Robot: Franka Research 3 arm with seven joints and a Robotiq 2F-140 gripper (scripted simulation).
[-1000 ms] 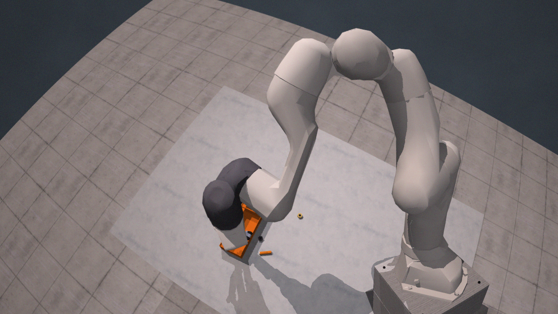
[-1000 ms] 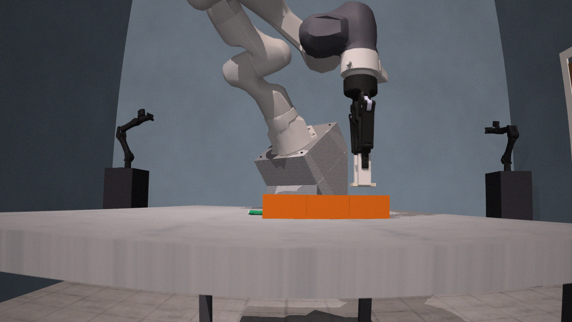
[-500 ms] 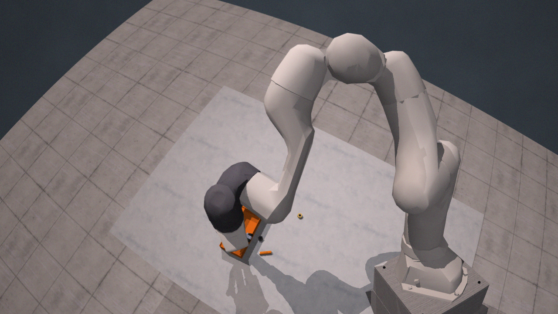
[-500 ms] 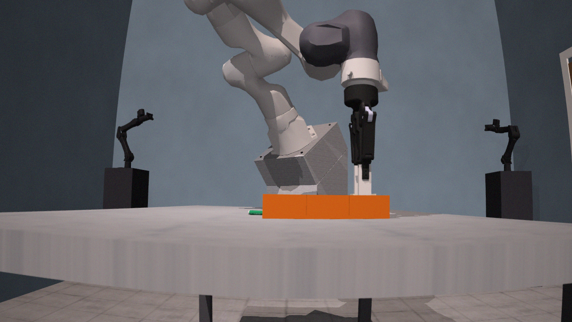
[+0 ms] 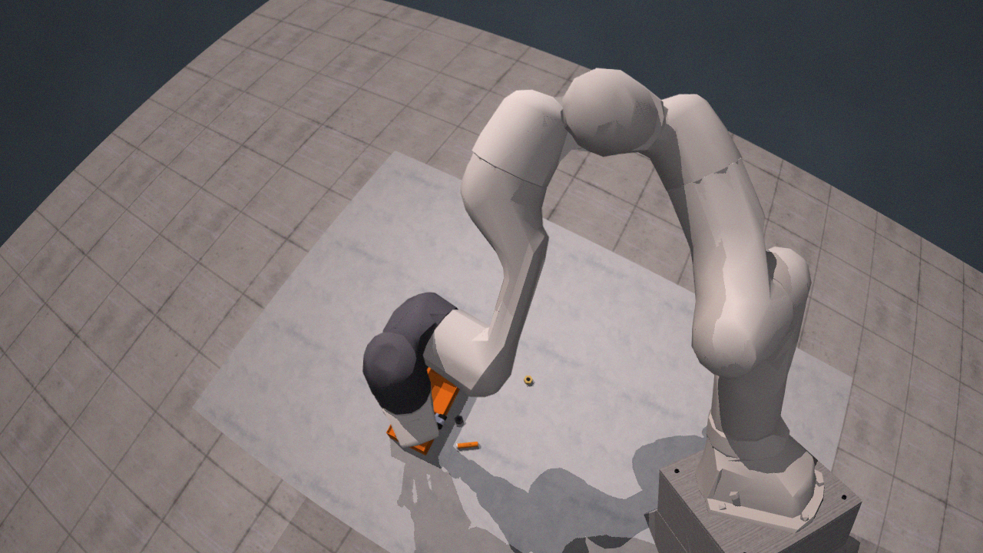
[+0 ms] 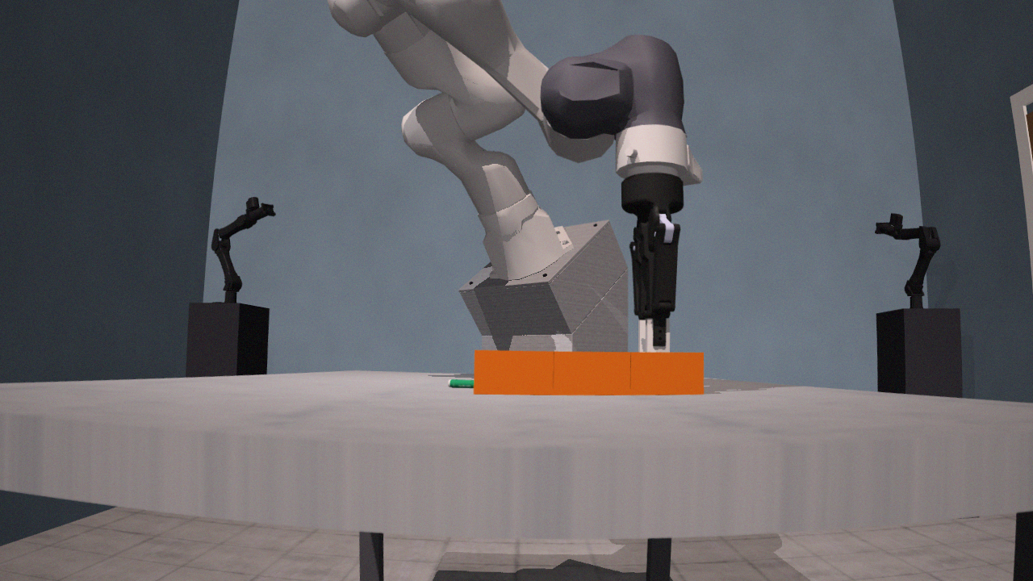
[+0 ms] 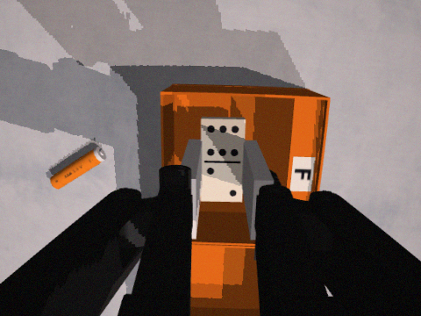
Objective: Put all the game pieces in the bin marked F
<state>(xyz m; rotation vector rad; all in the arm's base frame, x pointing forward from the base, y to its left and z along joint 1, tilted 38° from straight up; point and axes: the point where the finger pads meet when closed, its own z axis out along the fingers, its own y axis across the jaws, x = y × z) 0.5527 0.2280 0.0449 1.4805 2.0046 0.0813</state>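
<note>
Now: the orange bin 2 cm ahead of my hand, 8 cm to the right of it and 3 cm below it. From my hand the other things lie so: orange battery (9 cm behind, 3 cm to the right, 5 cm below); then black nut (5 cm behind, 6 cm to the right, 5 cm below); then white domino (3 cm below).
</note>
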